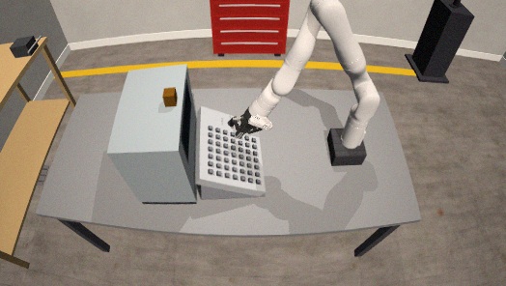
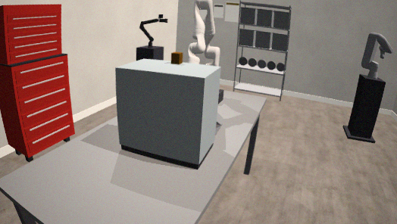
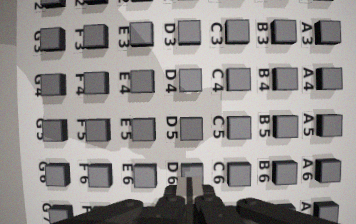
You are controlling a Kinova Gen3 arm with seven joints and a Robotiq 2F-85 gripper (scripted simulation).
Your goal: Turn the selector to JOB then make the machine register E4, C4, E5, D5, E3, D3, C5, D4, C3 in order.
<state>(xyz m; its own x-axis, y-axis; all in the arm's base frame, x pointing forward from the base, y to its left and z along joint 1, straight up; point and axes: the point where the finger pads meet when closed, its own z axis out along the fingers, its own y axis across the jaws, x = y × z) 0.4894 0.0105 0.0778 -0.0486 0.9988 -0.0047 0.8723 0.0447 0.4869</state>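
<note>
Right now my hand is 7 cm to the right of the key D4, 4 cm above it and 2 cm short of it. From my hand the other things lie so: key C4: 7 cm to the left, 5 cm ahead, 3 cm below; then black selector knob: 9 cm to the right, 4 cm below, 3 cm ahead; then keypad: 8 cm below, 5 cm ahead, 2 cm to the left.
</note>
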